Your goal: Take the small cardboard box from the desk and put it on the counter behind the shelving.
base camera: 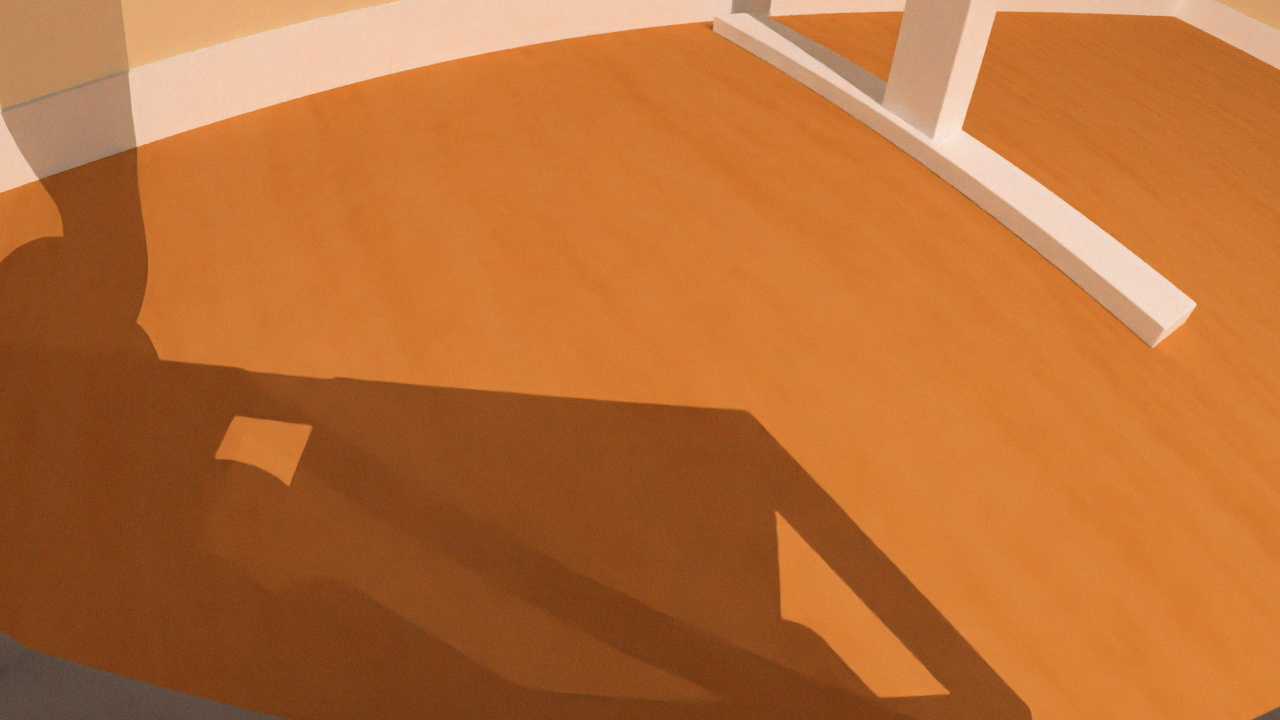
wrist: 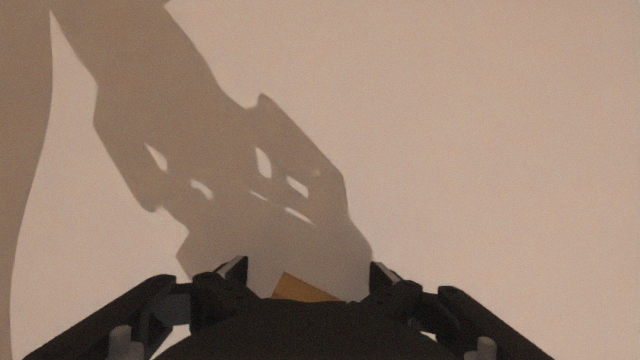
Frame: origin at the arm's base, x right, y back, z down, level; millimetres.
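Seen in the pictures: gripper, fingertip midpoint: (wrist: pixel 309 273).
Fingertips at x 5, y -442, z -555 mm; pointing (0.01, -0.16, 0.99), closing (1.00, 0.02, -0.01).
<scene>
A point is followed by its place in that frame.
In the wrist view my gripper (wrist: pixel 309 273) {x 5, y -442, z -555 mm} is open, its two dark fingers spread wide over the pale desk top (wrist: pixel 490 125) {x 163, y -566, z -553 mm}. A brown corner of the small cardboard box (wrist: pixel 302 290) {x 1, y -437, z -577 mm} shows low in the gap between the fingers, nearer the left one. The rest of the box is hidden behind the dark gripper body. The fingers do not hold it. How high the fingertips stand above the desk is hard to tell. The counter and the shelving do not show in either view.
In the base camera view a white desk leg (base camera: pixel 939 71) {x 274, y -777, z 298 mm} stands on a long white foot (base camera: pixel 1056 205) on the orange-brown floor (base camera: pixel 537 223) {x -96, y -580, z 397 mm}. A wall with a pale baseboard (base camera: pixel 358 49) {x -364, y -872, z 354 mm} runs along the back. The arm's shadow lies across floor and desk top.
</scene>
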